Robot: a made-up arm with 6 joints.
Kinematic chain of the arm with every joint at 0, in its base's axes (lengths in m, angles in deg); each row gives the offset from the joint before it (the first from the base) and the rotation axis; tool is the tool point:
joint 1: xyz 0 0 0.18 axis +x
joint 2: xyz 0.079 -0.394 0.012 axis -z
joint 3: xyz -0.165 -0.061 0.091 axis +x
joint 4: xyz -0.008 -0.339 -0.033 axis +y
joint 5: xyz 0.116 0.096 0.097 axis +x
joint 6: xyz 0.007 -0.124 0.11 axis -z
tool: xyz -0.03 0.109 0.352
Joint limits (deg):
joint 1: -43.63..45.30
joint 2: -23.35..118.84
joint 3: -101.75..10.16
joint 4: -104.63..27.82
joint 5: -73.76..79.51
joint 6: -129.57..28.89
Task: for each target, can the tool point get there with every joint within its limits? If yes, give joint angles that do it. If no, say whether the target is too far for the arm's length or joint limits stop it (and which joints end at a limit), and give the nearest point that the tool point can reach.
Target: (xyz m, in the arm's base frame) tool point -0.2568 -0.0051 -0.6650
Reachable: no: joint limits stop it (at a limit: joint 1, joint 2, joint 3, joint 5) | nearest point -0.2850 -0.2799 -0.2704 | short by 0.482 m
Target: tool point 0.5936 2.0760 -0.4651
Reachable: no: too far | nearest point 0.1624 0.6142 0.2278 | short by 1.674 m
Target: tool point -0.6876 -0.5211 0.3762
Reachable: yes | joints 31.95 33.60 -29.16 -82.91 24.08 9.91
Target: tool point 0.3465 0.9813 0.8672
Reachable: no: joint limits stop it (at a limit: joint 1, joint 2, joint 4, joint 6) | nearest point 0.2622 0.6114 0.7101 | short by 0.411 m
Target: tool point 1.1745 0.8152 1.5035
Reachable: no: too far | nearest point 0.5402 0.3198 0.8821 | short by 1.017 m
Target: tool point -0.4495 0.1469 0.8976
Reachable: yes | joints -35.01 81.61 -39.68 -5.64 67.07 -62.14
